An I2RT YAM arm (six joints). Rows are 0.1 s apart.
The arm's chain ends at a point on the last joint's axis. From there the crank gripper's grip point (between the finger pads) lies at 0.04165 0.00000 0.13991 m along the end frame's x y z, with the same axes.
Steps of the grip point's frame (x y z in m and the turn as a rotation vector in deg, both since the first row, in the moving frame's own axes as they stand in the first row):
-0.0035, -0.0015, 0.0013, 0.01, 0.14, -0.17
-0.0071, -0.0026, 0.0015, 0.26, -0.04, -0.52
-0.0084, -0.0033, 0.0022, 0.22, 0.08, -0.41
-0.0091, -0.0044, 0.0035, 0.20, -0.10, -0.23
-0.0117, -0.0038, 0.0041, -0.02, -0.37, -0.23
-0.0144, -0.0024, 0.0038, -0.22, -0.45, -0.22
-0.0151, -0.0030, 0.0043, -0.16, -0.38, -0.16
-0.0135, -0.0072, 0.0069, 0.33, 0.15, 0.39
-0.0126, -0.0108, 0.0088, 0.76, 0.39, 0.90
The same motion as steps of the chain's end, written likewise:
-0.0038, -0.0014, 0.0014, 0.01, 0.14, -0.17
-0.0070, -0.0016, 0.0015, 0.26, -0.04, -0.52
-0.0086, -0.0025, 0.0023, 0.22, 0.08, -0.41
-0.0089, -0.0037, 0.0034, 0.20, -0.10, -0.23
-0.0108, -0.0037, 0.0038, -0.02, -0.37, -0.23
-0.0133, -0.0028, 0.0035, -0.22, -0.45, -0.22
-0.0142, -0.0033, 0.0040, -0.16, -0.38, -0.16
-0.0139, -0.0067, 0.0070, 0.33, 0.15, 0.39
-0.0136, -0.0096, 0.0091, 0.76, 0.39, 0.90

